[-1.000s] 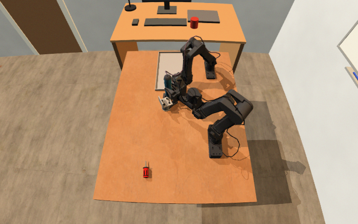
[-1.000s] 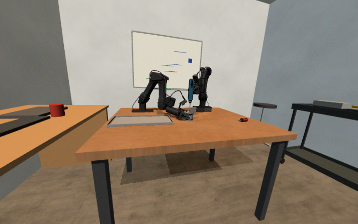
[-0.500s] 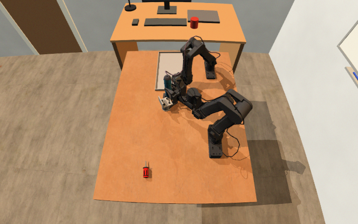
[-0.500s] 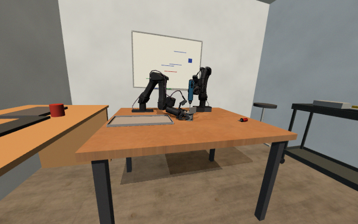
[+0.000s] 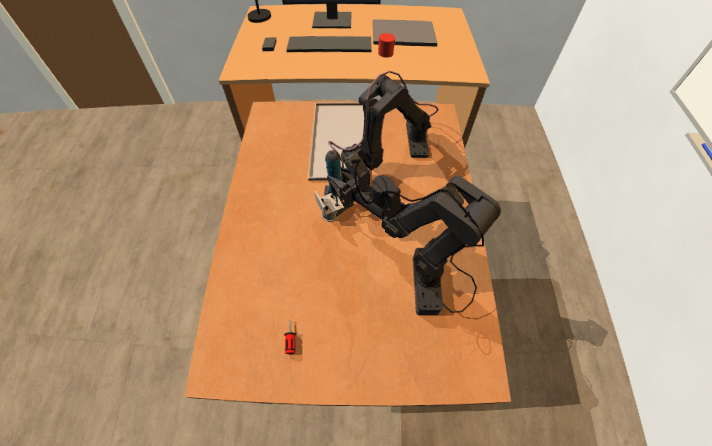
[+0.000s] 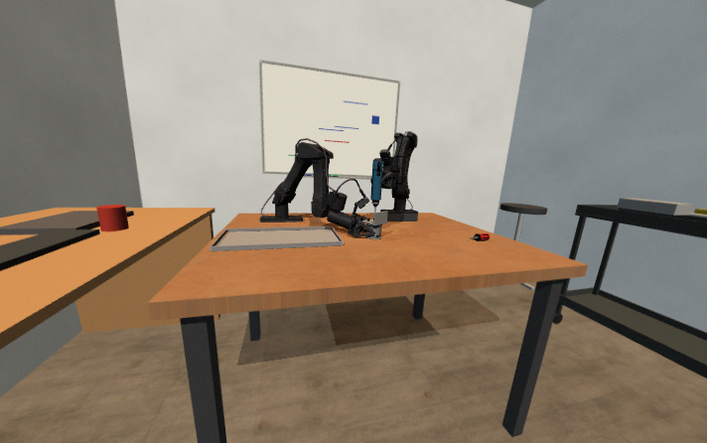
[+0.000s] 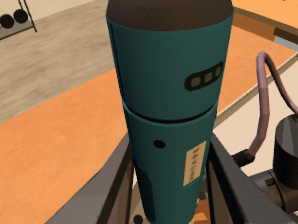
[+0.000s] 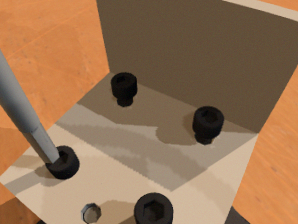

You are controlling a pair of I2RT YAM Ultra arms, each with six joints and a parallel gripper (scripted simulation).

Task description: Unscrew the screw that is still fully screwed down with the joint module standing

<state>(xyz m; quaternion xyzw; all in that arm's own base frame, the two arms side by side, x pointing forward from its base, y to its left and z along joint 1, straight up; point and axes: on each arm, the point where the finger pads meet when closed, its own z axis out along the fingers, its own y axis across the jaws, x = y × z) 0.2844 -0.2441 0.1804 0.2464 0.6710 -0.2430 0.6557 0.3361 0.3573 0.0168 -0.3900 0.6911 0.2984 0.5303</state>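
My right hand is 5 cm below the l-shaped bracket. The rest, counted from my right hand: small red screwdriver (8 cm ahead, 43 cm to the left, 1 cm below); grey bit (3 cm behind, 1 cm to the left, 7 cm above); grey tray (36 cm to the right, 2 cm below).
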